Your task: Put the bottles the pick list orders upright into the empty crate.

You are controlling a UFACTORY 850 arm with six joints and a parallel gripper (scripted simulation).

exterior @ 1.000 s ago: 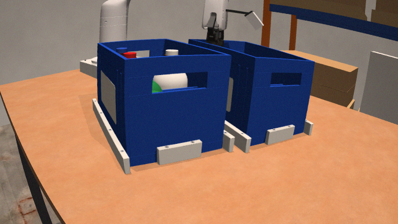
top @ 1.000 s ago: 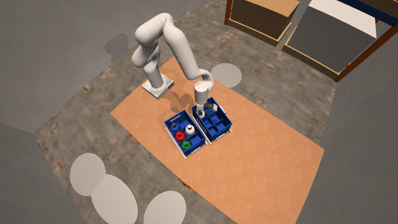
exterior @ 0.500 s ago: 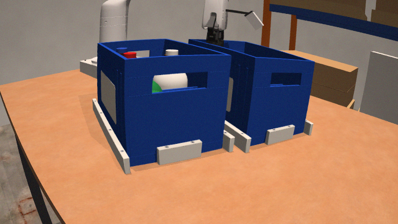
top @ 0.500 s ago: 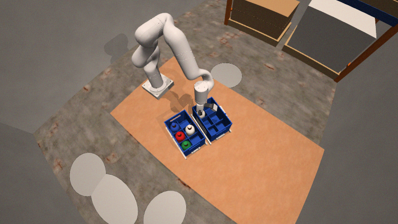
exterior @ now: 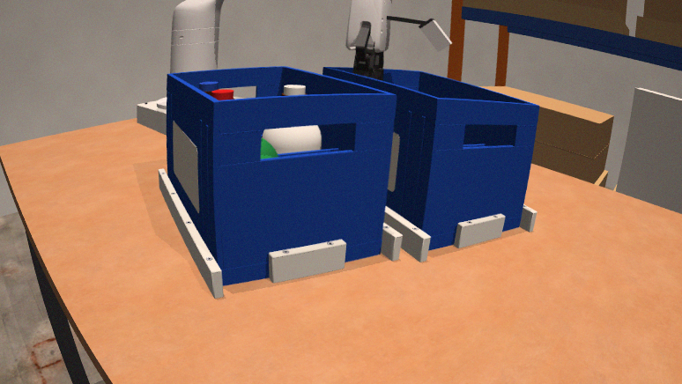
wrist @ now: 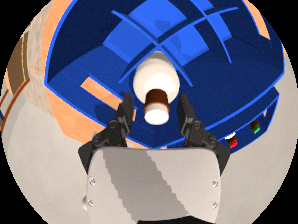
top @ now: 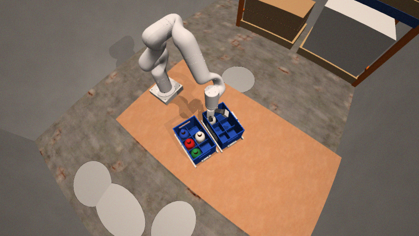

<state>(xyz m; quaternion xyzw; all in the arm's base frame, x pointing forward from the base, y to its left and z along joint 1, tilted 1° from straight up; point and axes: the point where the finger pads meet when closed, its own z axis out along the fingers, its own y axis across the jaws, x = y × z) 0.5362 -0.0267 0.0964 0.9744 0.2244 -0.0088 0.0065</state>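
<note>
Now: hand 9 cm past the blue-label bottle, 22 cm to the left of it and 7 cm above it. Round my hand: white-label bottle: 1 cm ahead, 16 cm to the right, 7 cm below; then pick list: 13 cm ahead, 15 cm to the left, 15 cm below; then red bottle: 2 cm behind, 25 cm to the right, 7 cm below.
</note>
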